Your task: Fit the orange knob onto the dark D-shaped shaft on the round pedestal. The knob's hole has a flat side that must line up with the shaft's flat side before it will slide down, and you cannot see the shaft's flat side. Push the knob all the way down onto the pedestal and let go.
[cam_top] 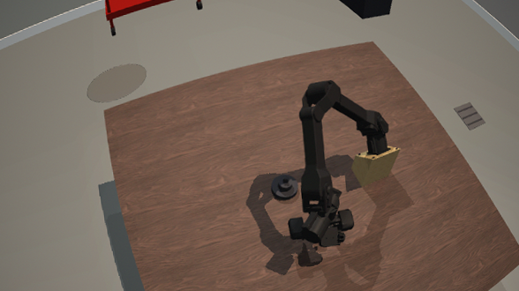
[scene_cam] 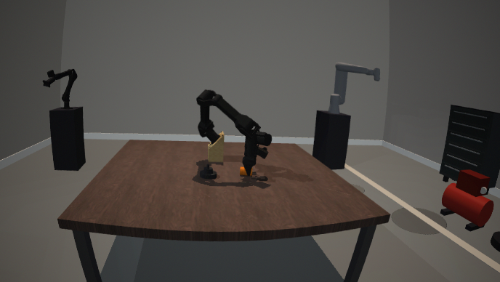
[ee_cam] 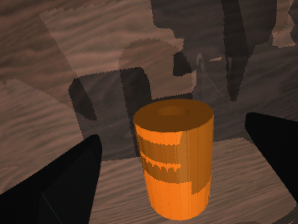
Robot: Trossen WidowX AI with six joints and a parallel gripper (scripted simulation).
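Now: gripper tip 10 mm past the orange knob, 10 mm to the left of it and 10 mm below it. The rest, counted from my gripper tip: dark round pedestal 210 mm to the right, 20 mm above.
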